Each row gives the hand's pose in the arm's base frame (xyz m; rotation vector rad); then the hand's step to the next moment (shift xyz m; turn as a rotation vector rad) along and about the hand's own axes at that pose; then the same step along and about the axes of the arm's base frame.
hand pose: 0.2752 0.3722 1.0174 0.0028 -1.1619 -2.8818
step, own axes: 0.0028 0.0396 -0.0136 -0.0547 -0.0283 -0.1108
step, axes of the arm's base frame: -0.0014 -0.0380 0.0177 0.0554 -0.0547 -0.1001
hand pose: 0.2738 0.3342 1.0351 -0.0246 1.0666 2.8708
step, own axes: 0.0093 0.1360 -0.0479 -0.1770 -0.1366 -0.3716
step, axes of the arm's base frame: -0.0207 -0.1333 0.0519 0.1827 -0.1515 -0.3630
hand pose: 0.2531 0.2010 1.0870 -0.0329 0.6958 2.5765
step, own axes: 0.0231 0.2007 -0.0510 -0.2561 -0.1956 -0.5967
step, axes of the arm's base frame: -0.1149 -0.1675 0.0467 0.2577 -0.2492 -0.5757
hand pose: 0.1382 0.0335 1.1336 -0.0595 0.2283 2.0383
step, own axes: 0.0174 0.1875 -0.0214 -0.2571 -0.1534 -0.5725
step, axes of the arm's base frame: -0.1752 -0.0721 0.0021 0.2221 -0.2643 -0.5461
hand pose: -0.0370 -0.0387 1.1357 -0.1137 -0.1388 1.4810
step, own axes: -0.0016 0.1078 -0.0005 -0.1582 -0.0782 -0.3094
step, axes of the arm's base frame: -0.1060 0.0078 -0.0179 0.1138 -0.1616 -0.2963
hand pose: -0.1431 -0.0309 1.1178 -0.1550 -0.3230 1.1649
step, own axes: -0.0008 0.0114 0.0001 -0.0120 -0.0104 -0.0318
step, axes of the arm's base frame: -0.0103 0.0037 -0.0033 0.0153 -0.0136 -0.0291
